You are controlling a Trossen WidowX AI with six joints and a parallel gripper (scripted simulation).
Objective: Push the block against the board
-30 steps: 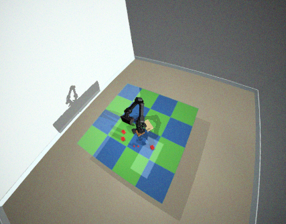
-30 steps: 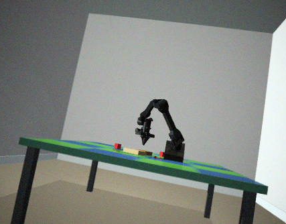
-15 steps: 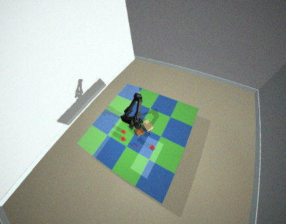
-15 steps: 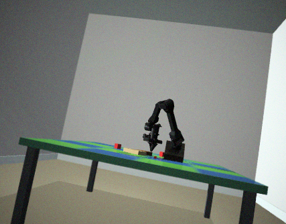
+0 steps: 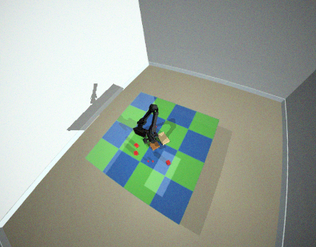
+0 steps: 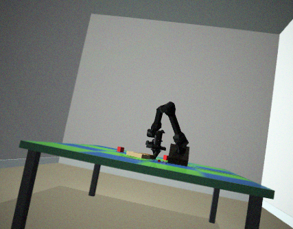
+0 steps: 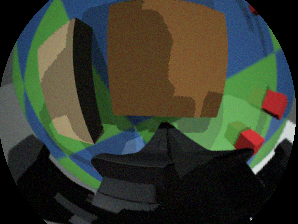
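The brown square block lies 7 cm ahead of my gripper tip, 3 cm to the right of it and 1 cm above it. Also, from my gripper tip: pale tan board: 10 cm ahead, 11 cm to the left, 1 cm above.
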